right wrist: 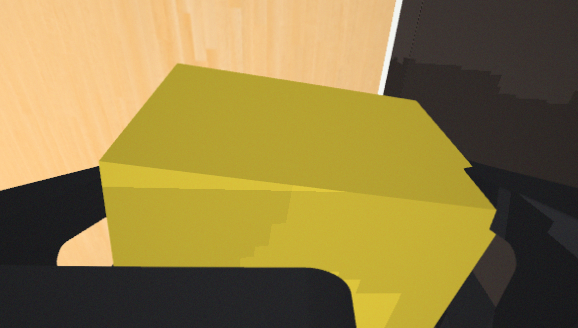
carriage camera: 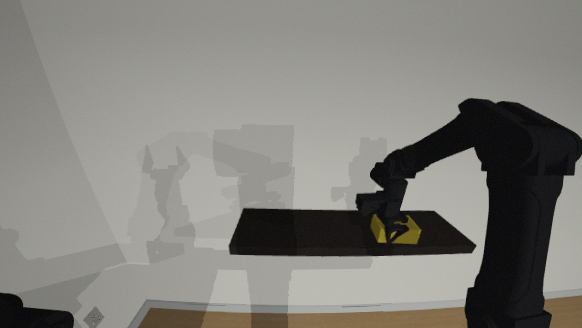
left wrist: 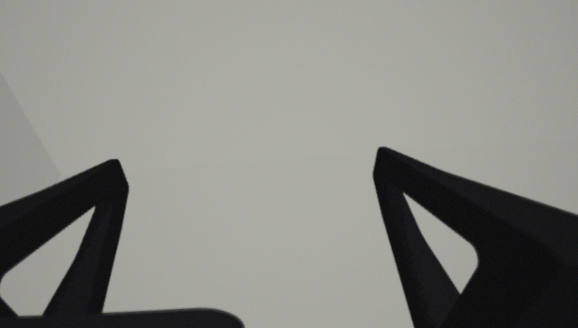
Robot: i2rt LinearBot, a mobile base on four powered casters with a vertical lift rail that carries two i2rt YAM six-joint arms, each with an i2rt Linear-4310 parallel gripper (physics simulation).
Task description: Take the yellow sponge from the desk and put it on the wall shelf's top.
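Places are measured from the left arm's base along level axes (x ahead, y left, z up), in centimetres.
Pixels of known places: left gripper, fingertip midpoint: (left wrist: 251, 166); right gripper, fingertip midpoint: (right wrist: 289, 160) (carriage camera: 382, 233).
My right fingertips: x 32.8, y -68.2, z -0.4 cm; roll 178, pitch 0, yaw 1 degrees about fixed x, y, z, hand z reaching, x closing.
Note:
Behind a point stands the place of what it marks.
The yellow sponge (carriage camera: 410, 236) {x 28.1, y -74.1, z 2.9 cm} (right wrist: 285, 130) {x 32.8, y -65.3, z 2.7 cm} is held between the fingers of my right gripper (carriage camera: 395, 231) (right wrist: 289, 160) {x 32.8, y -68.2, z -0.4 cm}, which is shut on it. In the carriage view the sponge overlaps the right part of the dark wall shelf (carriage camera: 310, 232) {x 50.9, y -47.9, z -16.4 cm}. In the right wrist view wood floor shows to its left and beyond it, and the shelf's dark surface (right wrist: 505, 45) {x 48.2, y -68.9, z -16.4 cm} shows at the right. The sponge's underside and any contact with the shelf are hidden. My left gripper (left wrist: 251, 166) {x 1.4, y -0.3, z 44.4 cm} is open and empty, facing the wall. The desk does not show in the carriage view.
The grey wall (carriage camera: 300, 65) {x 68.3, y -41.1, z 53.2 cm} stands behind the shelf. Wood floor (carriage camera: 350, 318) {x 61.2, y -89.9, z -116.4 cm} (right wrist: 90, 75) {x -45.9, y -111.3, z -116.5 cm} lies below it, with a pale skirting strip (carriage camera: 225, 307) {x 68.8, y 7.5, z -110.2 cm} along the wall. My right arm (carriage camera: 520, 225) {x 5.6, y -65.6, z 27.1 cm} rises at the right. A black arm part (carriage camera: 35, 316) {x 3.2, y -1.8, z 14.2 cm} shows at the lower left.

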